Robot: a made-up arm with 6 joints.
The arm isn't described. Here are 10 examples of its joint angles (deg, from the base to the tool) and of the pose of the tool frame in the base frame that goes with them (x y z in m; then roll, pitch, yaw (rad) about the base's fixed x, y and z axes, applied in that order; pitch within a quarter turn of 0, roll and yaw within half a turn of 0).
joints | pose
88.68 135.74 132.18 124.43 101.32 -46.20 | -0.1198 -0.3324 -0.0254 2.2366 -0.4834 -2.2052
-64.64 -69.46 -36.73 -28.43 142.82 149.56 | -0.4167 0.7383 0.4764 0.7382 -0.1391 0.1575
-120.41 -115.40 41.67 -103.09 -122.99 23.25 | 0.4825 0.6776 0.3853 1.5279 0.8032 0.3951
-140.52 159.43 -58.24 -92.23 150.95 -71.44 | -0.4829 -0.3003 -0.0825 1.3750 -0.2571 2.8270
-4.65 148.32 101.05 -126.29 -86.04 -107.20 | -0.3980 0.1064 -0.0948 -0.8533 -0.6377 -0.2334
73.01 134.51 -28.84 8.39 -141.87 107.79 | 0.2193 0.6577 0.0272 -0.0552 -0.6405 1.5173
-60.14 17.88 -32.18 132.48 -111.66 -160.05 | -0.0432 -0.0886 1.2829 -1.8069 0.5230 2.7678
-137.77 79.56 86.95 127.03 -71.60 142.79 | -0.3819 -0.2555 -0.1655 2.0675 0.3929 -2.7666
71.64 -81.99 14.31 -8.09 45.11 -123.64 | -0.3139 -0.9332 0.8011 -0.3333 0.2444 -2.5995
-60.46 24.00 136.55 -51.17 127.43 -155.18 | 0.0582 -0.2807 0.2548 -1.0349 0.6473 1.6036
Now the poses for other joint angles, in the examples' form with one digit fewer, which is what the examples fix.
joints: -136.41 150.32 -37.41 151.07 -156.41 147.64
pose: -0.413 -0.397 -0.166 1.536 0.103 2.523
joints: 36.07 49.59 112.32 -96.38 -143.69 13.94
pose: 0.322 0.277 0.195 -0.715 -0.158 0.939
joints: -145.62 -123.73 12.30 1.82 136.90 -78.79
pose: 0.706 0.448 0.101 -0.060 -0.441 0.791
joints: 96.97 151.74 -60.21 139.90 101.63 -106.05
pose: -0.168 0.669 0.137 -0.658 -0.306 1.601
